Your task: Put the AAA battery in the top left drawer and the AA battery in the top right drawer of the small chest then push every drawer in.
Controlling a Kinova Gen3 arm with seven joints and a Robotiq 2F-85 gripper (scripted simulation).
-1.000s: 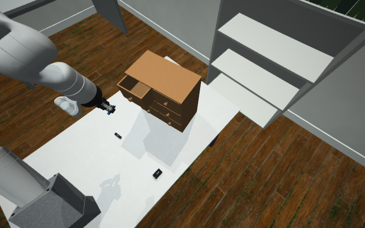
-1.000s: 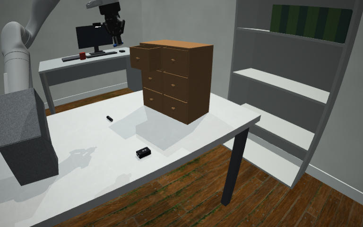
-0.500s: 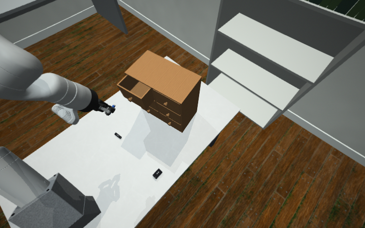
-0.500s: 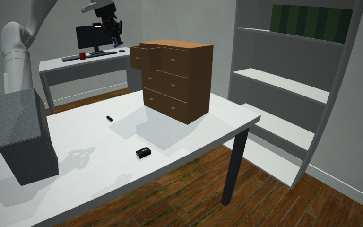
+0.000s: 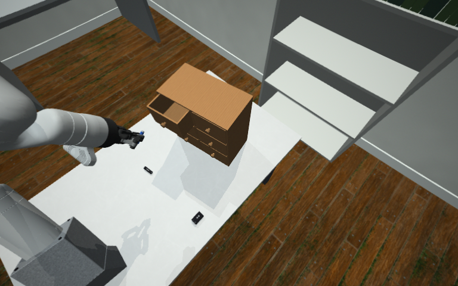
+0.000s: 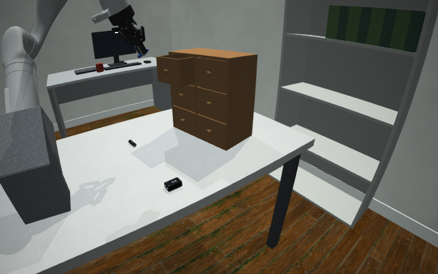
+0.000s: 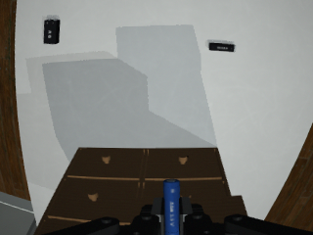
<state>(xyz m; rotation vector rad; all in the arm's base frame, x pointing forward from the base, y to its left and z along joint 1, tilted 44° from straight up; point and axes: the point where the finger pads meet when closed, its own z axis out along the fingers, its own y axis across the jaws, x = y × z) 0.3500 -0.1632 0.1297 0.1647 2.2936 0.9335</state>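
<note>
Now: the blue AAA battery 1 cm ahead of my hand and 1 cm below it. Also, from my hand: black box: 6 cm behind, 23 cm to the right, 36 cm below; black AA battery: 4 cm behind, 9 cm to the left, 36 cm below.
</note>
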